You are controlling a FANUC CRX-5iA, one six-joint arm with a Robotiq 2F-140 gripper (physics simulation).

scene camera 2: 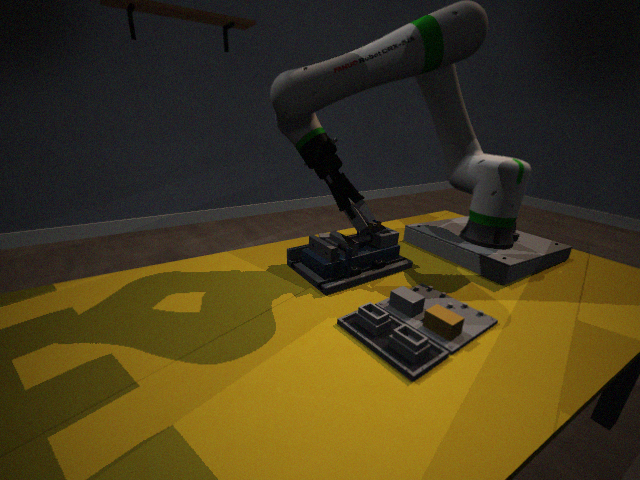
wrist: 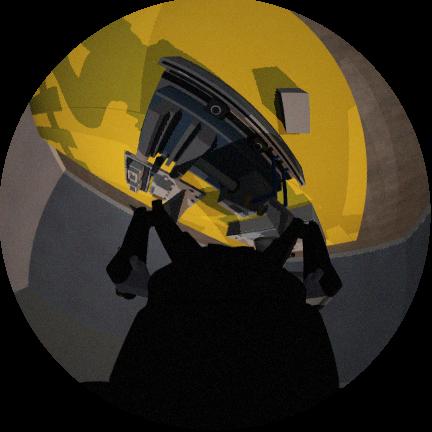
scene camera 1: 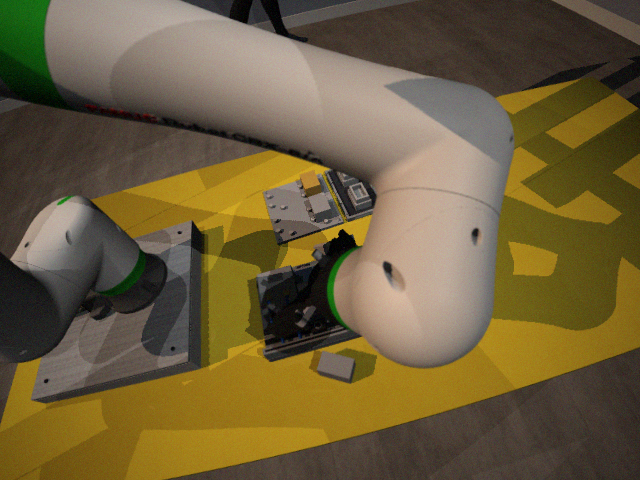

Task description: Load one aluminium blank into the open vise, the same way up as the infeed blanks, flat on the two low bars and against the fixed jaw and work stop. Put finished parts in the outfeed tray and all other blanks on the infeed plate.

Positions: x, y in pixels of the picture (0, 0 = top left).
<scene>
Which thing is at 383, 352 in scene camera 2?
An outfeed tray.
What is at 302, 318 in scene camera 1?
The gripper.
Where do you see an infeed plate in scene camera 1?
295, 217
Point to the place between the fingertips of the gripper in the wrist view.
227, 201
</scene>
